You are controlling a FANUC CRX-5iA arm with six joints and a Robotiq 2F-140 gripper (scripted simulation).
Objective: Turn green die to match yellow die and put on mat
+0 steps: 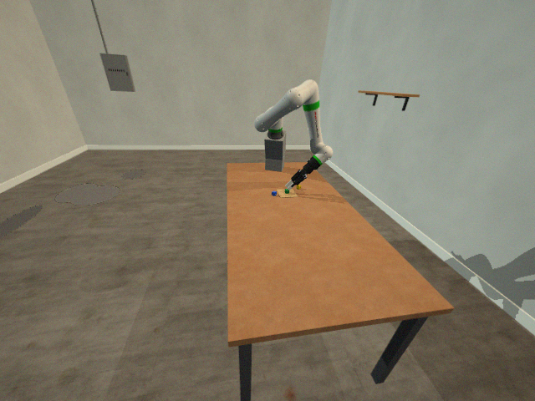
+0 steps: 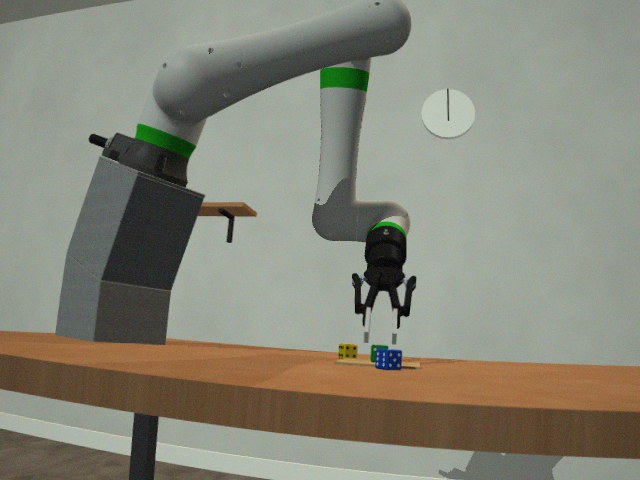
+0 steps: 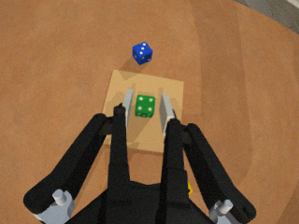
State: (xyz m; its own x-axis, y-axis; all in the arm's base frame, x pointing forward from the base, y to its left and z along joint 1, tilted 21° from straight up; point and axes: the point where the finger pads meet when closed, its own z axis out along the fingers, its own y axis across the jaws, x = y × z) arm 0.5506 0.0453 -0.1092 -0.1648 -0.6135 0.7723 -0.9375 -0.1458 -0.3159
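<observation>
Right now the green die is 50 mm below my hand and 20 mm to the right of it. Also, from my hand: blue die 130 mm to the right, 50 mm below, 30 mm ahead; yellow die 100 mm to the left, 80 mm behind, 50 mm below; tan mat 70 mm below, 20 mm to the right.
</observation>
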